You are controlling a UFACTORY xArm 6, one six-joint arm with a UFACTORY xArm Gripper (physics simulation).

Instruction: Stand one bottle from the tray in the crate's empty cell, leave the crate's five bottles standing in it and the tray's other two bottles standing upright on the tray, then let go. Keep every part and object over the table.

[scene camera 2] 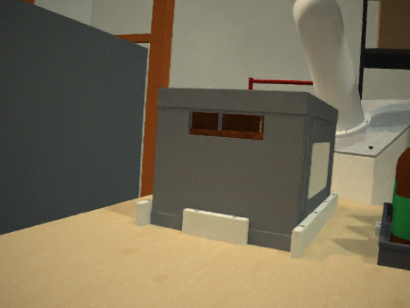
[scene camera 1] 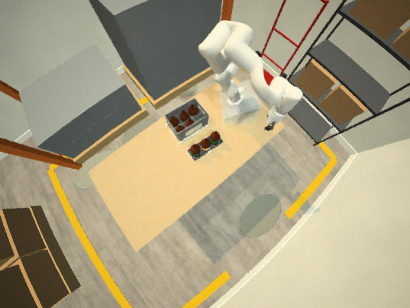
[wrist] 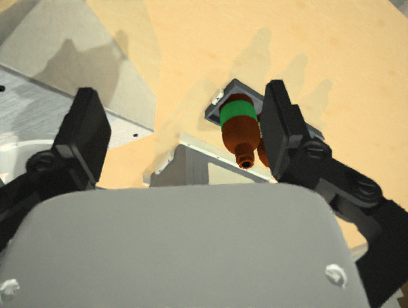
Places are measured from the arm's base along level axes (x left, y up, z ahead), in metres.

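Pixels of known places: gripper, between the fingertips: [scene camera 1: 267,123] [wrist: 183,105]; arm's base, origin of its link: [scene camera 2: 345,126] [scene camera 1: 235,98] [wrist: 39,148].
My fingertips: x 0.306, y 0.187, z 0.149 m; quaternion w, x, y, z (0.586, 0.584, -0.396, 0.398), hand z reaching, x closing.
For each thing: its top centre in the pictures, then the offset to it from my fingertips.
- grey crate, centre of its top: [scene camera 2: 262,99] [wrist: 213,233] [scene camera 1: 186,114] dx -0.486, dy -0.165, dz +0.224 m
- dark tray, centre of its top: [wrist: 268,129] [scene camera 1: 205,145] dx -0.258, dy -0.314, dz +0.274 m
- base-end bottle, centre of its top: [wrist: 246,164] [scene camera 1: 216,132] dx -0.237, dy -0.180, dz +0.187 m
- middle bottle, centre of its top: [scene camera 1: 206,140] dx -0.255, dy -0.180, dz +0.276 m
- far-end bottle, centre of its top: [scene camera 1: 195,146] dx -0.284, dy -0.180, dz +0.359 m
The grey crate [scene camera 1: 202,125] [scene camera 2: 225,175] [wrist: 197,167] stands on the table with five brown bottles upright in it. Its empty cell [scene camera 1: 199,116] is in the tray-side row, at the robot-base end. The dark tray [scene camera 1: 201,156] [scene camera 2: 392,256] [wrist: 215,111] lies beside the crate and bears three upright brown bottles. The base-end bottle [scene camera 1: 215,136] [wrist: 240,112] has a green label, the middle bottle [scene camera 1: 205,144] a pale one, the far-end bottle [scene camera 1: 195,149] a green one. My gripper [scene camera 1: 269,128] [wrist: 183,105] is open and empty, raised near the table's right corner, away from the tray. Its right finger partly hides the tray in the wrist view.
The robot's base [scene camera 1: 240,111] [scene camera 2: 355,172] stands beside the crate and tray. Low white strips [scene camera 2: 215,227] surround the crate's foot. A large dark cabinet [scene camera 1: 165,50] [scene camera 2: 70,120] stands behind the table. A black shelf unit [scene camera 1: 345,124] stands beyond the gripper's end of the table.
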